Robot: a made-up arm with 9 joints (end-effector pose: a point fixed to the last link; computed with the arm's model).
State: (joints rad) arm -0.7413 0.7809 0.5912 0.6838 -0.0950 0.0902 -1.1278 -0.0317 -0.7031
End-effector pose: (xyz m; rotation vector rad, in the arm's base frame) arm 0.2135 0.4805 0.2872 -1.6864 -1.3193 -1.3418
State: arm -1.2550 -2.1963 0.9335 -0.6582 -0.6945 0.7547 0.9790 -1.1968 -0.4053
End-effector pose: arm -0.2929 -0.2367 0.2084 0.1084 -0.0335 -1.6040
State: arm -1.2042 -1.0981 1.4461 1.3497 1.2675 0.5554 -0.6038 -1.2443 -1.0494
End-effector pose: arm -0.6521 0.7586 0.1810 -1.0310 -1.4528 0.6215
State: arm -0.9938 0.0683 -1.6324 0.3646 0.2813 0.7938 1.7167 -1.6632 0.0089
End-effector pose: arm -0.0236 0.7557 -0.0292 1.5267 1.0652 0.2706
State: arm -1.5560 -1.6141 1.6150 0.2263 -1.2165 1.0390 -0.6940 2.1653 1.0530
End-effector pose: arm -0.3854 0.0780 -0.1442 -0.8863 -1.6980 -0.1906
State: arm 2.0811 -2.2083 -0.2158 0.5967 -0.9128 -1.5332 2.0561 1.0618 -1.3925
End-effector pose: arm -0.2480 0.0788 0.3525 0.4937 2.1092 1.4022
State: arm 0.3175 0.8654 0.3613 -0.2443 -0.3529 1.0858 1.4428 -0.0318 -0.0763
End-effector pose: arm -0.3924 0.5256 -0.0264 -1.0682 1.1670 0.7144
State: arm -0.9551 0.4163 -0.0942 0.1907 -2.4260 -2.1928 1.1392 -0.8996 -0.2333
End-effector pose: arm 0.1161 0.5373 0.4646 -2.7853 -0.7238 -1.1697
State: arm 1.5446 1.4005 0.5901 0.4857 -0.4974 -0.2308 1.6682 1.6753 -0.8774
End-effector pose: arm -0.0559 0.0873 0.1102 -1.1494 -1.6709 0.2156
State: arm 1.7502 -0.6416 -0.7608 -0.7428 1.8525 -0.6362 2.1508 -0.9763 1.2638
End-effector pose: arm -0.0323 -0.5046 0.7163 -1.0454 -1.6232 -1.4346
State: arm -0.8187 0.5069 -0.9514 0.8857 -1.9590 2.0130 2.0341 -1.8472 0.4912
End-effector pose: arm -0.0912 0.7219 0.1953 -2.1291 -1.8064 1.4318
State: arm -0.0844 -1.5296 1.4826 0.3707 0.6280 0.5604 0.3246 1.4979 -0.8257
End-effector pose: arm -0.7104 0.3911 0.5550 0.5953 0.5821 1.2229
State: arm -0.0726 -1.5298 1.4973 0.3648 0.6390 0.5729 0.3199 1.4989 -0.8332
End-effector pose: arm -0.7160 0.3780 0.5604 0.6216 0.5530 1.2513
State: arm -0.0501 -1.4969 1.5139 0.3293 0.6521 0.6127 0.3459 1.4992 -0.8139
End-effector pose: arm -0.7378 0.3712 0.5459 0.5962 0.4417 1.2634
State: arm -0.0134 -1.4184 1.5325 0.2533 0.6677 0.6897 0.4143 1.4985 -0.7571
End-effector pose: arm -0.7736 0.3808 0.4982 0.4987 0.2190 1.2322
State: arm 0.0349 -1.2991 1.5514 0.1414 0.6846 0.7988 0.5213 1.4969 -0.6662
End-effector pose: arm -0.7994 0.4180 0.4134 0.3353 -0.0947 1.1261
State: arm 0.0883 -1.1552 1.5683 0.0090 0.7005 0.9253 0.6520 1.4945 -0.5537
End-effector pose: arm -0.7838 0.4809 0.3070 0.1299 -0.4449 0.9379
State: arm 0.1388 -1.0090 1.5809 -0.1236 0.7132 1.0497 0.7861 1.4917 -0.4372
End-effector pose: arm -0.7180 0.5470 0.2075 -0.0876 -0.7686 0.7031
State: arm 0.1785 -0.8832 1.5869 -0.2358 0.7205 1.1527 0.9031 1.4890 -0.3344
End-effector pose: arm -0.6281 0.5921 0.1355 -0.2866 -1.0187 0.4811
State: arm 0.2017 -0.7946 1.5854 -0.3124 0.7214 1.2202 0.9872 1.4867 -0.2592
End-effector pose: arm -0.5520 0.6115 0.0930 -0.4381 -1.1743 0.3217
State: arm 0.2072 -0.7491 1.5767 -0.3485 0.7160 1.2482 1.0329 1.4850 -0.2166
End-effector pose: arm -0.5115 0.6156 0.0715 -0.5267 -1.2390 0.2418
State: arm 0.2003 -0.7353 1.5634 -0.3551 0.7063 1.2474 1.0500 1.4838 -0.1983
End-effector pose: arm -0.5006 0.6143 0.0615 -0.5659 -1.2419 0.2195
